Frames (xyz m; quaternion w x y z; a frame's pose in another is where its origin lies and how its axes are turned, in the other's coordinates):
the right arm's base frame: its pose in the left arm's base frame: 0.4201 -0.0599 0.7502 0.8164 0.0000 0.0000 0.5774
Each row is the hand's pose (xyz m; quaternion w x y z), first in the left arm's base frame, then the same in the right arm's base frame.
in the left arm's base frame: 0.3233 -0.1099 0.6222 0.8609 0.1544 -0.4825 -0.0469
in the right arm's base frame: -0.0794 0.0746 -0.1280 0.6758 -0.1526 -0.4831 -0.5354
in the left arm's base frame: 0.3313 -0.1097 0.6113 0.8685 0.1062 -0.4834 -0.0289
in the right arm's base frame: -0.0765 0.0671 -0.1389 0.6924 -0.1924 -0.4560 -0.5251
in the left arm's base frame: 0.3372 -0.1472 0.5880 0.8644 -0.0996 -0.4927 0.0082
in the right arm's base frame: -0.1099 0.0491 -0.1622 0.7105 -0.3658 -0.3448 -0.4925
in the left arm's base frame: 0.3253 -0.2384 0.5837 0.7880 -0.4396 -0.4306 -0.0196
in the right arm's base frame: -0.1999 0.0299 -0.1665 0.6320 -0.6076 -0.0977 -0.4710
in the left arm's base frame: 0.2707 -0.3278 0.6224 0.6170 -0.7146 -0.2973 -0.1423
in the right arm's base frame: -0.3024 0.0516 -0.1278 0.4216 -0.7551 0.1699 -0.4725
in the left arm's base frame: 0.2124 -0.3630 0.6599 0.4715 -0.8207 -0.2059 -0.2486
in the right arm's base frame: -0.3550 0.0949 -0.0903 0.2414 -0.7889 0.3058 -0.4752
